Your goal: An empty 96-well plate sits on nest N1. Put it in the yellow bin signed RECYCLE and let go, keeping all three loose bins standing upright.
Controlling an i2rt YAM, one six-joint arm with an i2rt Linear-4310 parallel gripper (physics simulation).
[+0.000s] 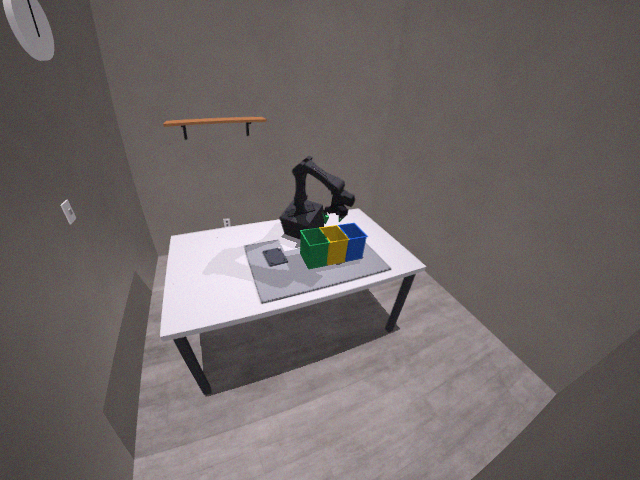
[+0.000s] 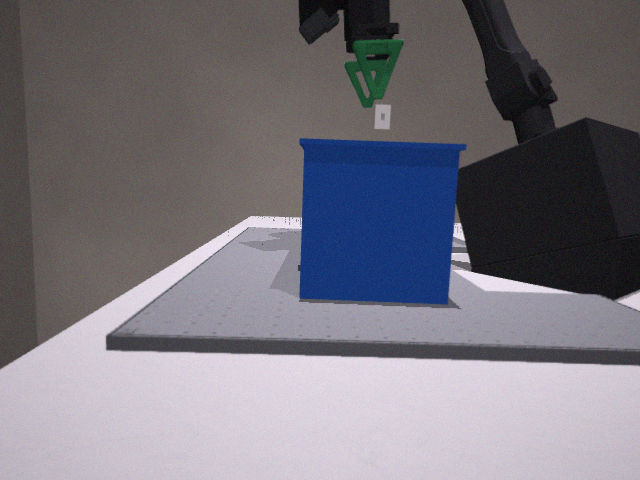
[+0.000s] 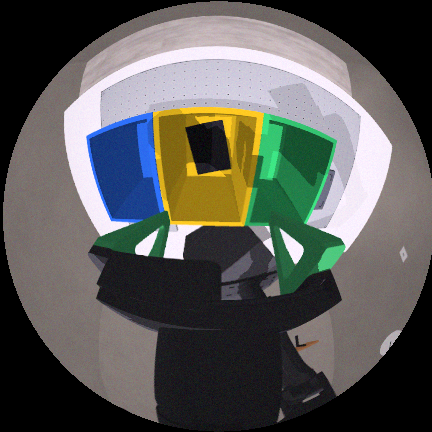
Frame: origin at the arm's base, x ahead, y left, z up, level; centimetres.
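Where they show: gripper, between the fingertips: (image 1: 332, 222) (image 2: 372, 103) (image 3: 219, 215); arm's base, origin of its link: (image 1: 301, 210) (image 2: 541, 152) (image 3: 246, 284).
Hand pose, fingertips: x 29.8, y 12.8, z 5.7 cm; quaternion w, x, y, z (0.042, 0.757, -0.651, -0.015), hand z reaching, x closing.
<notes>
Each offset is from my fingertips to the centre of the thing. Level surfaces: height alone.
The black plate @(dx +0.2, dy +1.7, dz -24.5 cm) (image 3: 209, 147) lies in the yellow bin @(dx +0.4, dy +1.7, dz -16.4 cm) (image 1: 337, 251) (image 3: 207, 200), apart from the fingers, turned a little against the walls. The bin's sign does not show. The yellow bin stands upright between the green bin @(dx +1.8, dy -11.3, dz -16.4 cm) (image 1: 314, 254) (image 3: 300, 150) and the blue bin @(dx -0.8, dy +14.8, dz -16.4 cm) (image 1: 355, 248) (image 2: 379, 222) (image 3: 122, 175), both also upright. My gripper (image 1: 333, 219) (image 2: 373, 101) (image 3: 219, 215) is open and empty, with its green fingertips above the bins' rims. A flat dark grey nest @(dx -5.1, dy -34.9, dz -24.6 cm) (image 1: 275, 256) (image 3: 325, 192) lies beyond the green bin, with no plate seen on it; its label cannot be read.
The bins stand close together in a row on a grey perforated board @(dz -25.4 cm) (image 1: 289, 289) (image 2: 232, 325) (image 3: 200, 80) on the white table @(dz -26.7 cm) (image 1: 201, 294) (image 2: 310, 413). The black robot base (image 1: 299, 224) (image 2: 537, 206) stands close behind the bins.
</notes>
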